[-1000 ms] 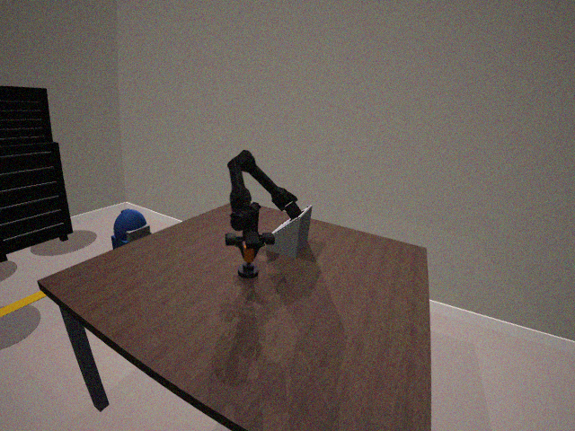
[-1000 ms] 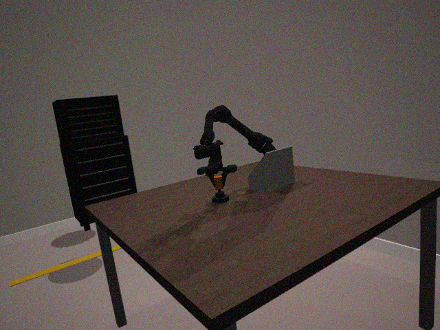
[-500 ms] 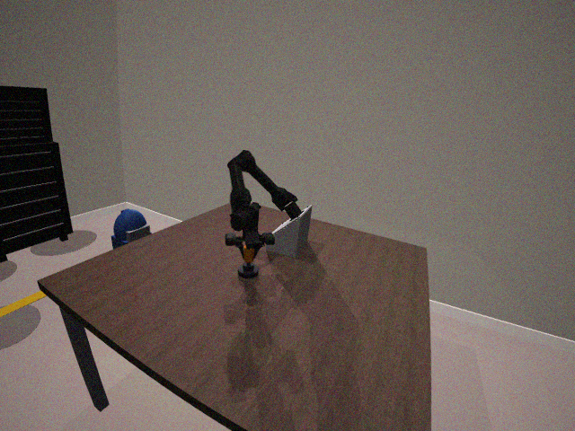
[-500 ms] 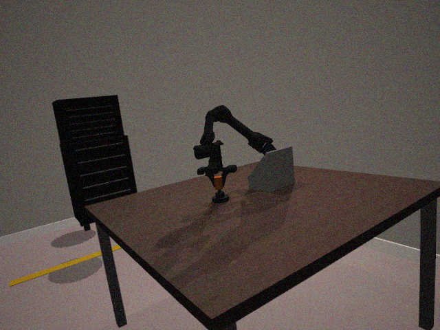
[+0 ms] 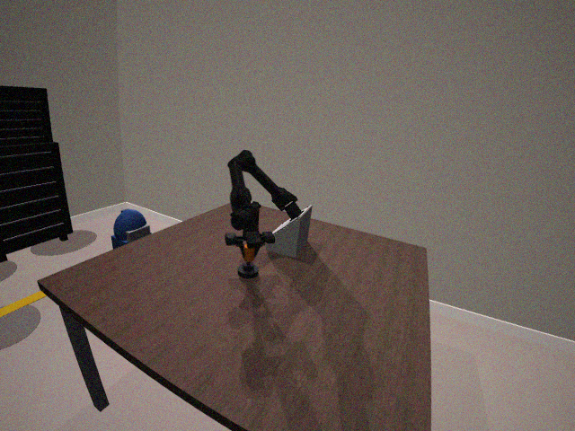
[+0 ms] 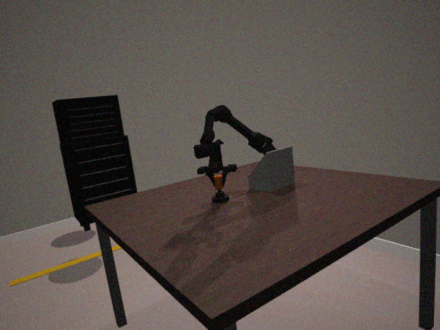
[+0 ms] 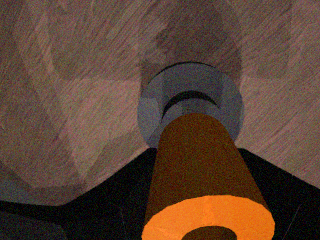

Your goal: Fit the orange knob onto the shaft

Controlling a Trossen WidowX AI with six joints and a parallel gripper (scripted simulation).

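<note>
My gripper tip is now 20 mm below the orange knob. From my gripper tip the other things lie so: round dark pedestal: 40 mm below.
</note>
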